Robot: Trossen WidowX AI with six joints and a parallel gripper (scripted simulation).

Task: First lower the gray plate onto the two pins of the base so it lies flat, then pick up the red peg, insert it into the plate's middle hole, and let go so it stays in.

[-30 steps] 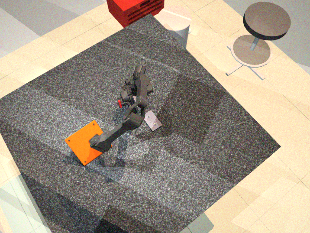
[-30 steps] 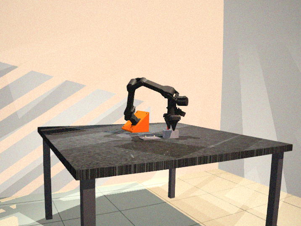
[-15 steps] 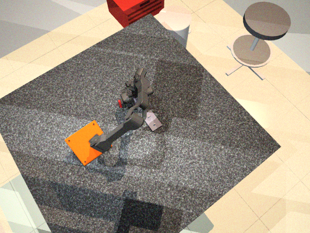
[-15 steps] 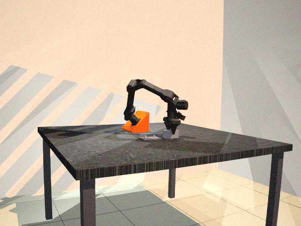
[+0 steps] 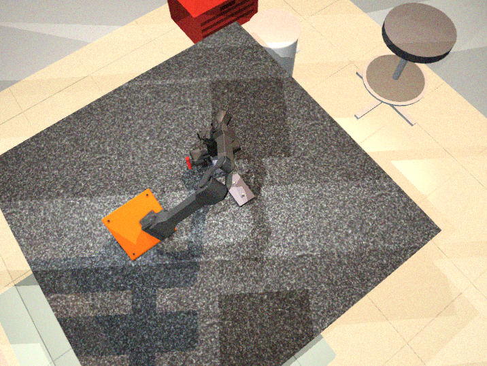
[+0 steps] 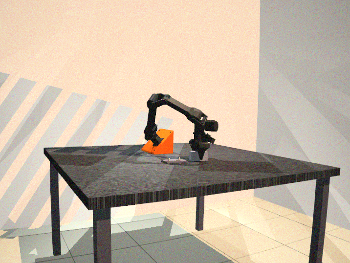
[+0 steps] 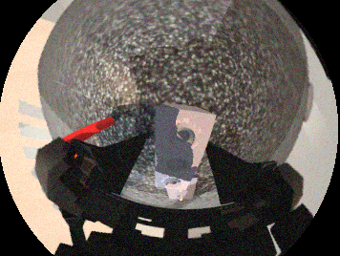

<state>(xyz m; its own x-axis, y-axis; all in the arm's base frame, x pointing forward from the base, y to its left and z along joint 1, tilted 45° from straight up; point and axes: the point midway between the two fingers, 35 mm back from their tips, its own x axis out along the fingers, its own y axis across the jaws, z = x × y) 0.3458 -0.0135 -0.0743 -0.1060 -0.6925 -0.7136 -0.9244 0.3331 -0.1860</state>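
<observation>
Right now my gripper tip is 30 mm below the gray plate. From my gripper tip the other things lie so: red peg 100 mm behind, 50 mm to the left, 30 mm above; base 20 mm behind, 150 mm to the right.
</observation>
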